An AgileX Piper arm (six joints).
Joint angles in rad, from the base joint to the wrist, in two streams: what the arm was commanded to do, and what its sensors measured. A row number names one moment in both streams.
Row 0, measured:
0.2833 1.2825 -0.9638 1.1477 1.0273 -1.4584
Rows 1 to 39, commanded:
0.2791 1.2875 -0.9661 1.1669 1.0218 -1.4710
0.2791 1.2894 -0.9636 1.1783 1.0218 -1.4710
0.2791 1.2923 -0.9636 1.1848 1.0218 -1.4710
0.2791 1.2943 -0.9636 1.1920 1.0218 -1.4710
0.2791 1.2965 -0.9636 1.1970 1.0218 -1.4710
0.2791 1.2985 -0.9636 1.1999 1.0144 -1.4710
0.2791 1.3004 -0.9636 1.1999 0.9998 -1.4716
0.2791 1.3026 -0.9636 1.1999 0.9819 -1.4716
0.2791 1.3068 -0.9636 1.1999 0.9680 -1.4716
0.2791 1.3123 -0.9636 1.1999 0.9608 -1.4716
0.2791 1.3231 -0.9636 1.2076 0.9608 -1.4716
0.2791 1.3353 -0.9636 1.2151 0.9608 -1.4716
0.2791 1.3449 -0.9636 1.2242 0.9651 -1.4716
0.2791 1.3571 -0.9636 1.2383 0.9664 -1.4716
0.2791 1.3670 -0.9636 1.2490 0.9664 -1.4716
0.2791 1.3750 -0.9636 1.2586 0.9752 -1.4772
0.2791 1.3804 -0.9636 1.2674 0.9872 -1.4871
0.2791 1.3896 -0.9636 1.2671 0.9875 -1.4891
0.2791 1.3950 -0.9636 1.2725 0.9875 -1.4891
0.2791 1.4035 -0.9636 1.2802 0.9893 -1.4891
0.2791 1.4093 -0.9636 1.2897 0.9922 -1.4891
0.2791 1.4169 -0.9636 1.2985 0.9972 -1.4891
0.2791 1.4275 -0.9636 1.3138 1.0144 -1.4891
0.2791 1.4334 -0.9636 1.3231 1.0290 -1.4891
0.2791 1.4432 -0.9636 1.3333 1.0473 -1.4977
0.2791 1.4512 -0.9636 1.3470 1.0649 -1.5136
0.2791 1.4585 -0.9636 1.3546 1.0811 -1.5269
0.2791 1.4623 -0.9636 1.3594 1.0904 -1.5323
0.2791 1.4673 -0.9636 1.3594 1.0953 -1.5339
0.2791 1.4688 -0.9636 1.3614 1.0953 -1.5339
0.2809 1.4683 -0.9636 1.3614 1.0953 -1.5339
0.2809 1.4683 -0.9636 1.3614 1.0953 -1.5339
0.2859 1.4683 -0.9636 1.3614 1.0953 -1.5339
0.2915 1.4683 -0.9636 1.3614 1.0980 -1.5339
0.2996 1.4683 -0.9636 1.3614 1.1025 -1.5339
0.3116 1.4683 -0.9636 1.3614 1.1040 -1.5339
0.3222 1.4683 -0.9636 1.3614 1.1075 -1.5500
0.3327 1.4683 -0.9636 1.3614 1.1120 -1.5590
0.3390 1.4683 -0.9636 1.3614 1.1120 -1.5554
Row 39, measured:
0.3084 1.4691 -0.9638 1.3471 1.0866 -1.5299
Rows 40 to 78, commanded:
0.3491 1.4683 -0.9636 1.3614 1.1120 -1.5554
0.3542 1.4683 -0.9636 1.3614 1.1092 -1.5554
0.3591 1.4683 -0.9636 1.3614 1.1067 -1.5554
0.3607 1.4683 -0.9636 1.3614 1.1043 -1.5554
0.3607 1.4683 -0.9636 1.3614 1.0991 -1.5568
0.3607 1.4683 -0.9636 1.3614 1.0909 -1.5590
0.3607 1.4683 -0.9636 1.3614 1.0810 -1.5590
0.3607 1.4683 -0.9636 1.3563 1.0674 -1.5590
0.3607 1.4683 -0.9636 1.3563 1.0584 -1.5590
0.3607 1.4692 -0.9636 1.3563 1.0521 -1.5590
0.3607 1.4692 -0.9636 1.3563 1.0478 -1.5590
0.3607 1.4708 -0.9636 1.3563 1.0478 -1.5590
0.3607 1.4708 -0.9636 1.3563 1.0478 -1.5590
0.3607 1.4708 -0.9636 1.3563 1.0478 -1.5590
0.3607 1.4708 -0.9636 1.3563 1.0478 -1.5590
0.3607 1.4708 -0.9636 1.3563 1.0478 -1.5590
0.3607 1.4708 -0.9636 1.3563 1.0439 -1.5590
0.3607 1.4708 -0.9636 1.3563 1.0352 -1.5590
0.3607 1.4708 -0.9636 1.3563 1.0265 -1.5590
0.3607 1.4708 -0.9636 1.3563 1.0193 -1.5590
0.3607 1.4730 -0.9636 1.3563 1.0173 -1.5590
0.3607 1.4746 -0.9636 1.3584 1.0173 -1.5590
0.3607 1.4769 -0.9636 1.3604 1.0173 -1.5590
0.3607 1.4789 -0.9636 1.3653 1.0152 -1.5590
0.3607 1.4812 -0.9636 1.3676 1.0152 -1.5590
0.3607 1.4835 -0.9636 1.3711 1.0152 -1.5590
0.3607 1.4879 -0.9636 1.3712 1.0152 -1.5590
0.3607 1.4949 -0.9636 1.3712 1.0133 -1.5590
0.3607 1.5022 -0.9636 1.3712 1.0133 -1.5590
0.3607 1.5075 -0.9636 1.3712 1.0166 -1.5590
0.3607 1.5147 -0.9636 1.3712 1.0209 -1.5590
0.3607 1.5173 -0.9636 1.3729 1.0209 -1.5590
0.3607 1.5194 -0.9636 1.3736 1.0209 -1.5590
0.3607 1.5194 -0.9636 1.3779 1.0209 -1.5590
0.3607 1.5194 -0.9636 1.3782 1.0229 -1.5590
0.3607 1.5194 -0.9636 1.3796 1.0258 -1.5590
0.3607 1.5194 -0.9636 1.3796 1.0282 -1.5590
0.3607 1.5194 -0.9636 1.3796 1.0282 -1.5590
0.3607 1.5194 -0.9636 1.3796 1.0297 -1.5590
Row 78, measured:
0.3592 1.5202 -0.9638 1.3665 1.0201 -1.5502
